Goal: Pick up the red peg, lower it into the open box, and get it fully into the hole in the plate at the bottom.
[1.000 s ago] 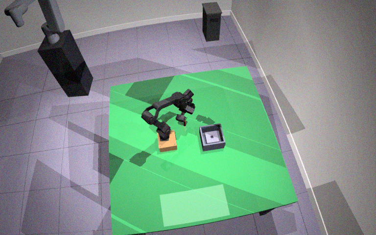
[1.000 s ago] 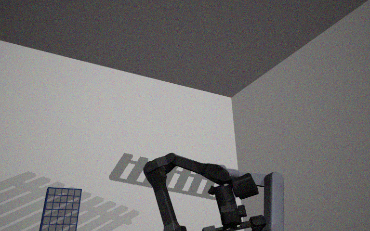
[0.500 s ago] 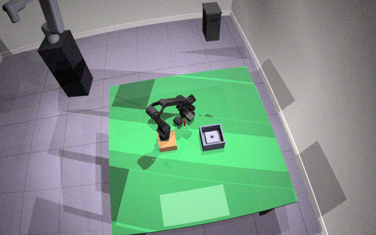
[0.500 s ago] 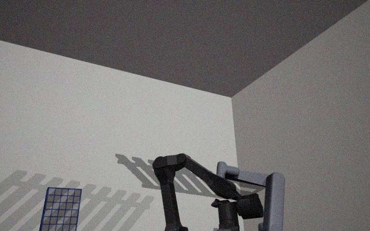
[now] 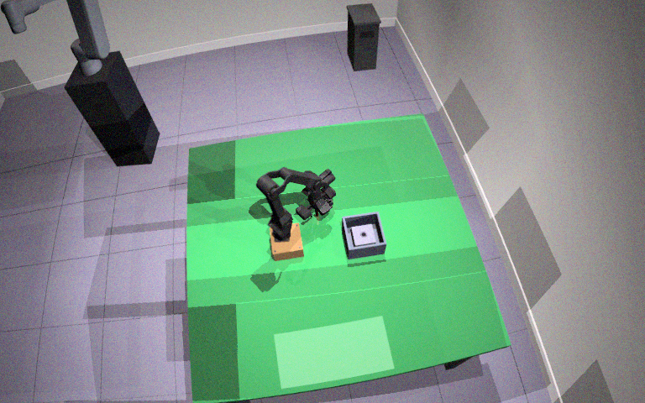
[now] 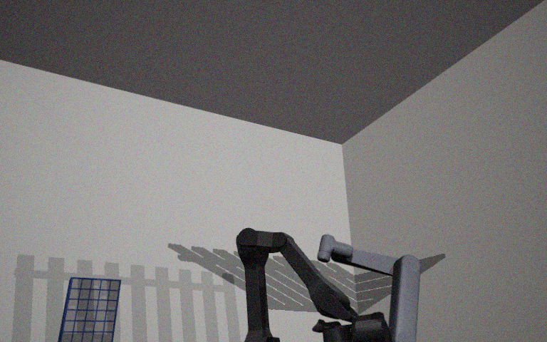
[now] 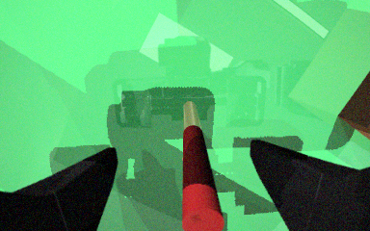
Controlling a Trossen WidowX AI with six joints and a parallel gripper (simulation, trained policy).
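Now: the pale plate 19 cm ahead of my gripper tip, 14 cm to the right of it and 2 cm above it. The rest, counted from my gripper tip: grey box 19 cm ahead, 14 cm to the right; then red peg 1 cm behind, 1 cm above.
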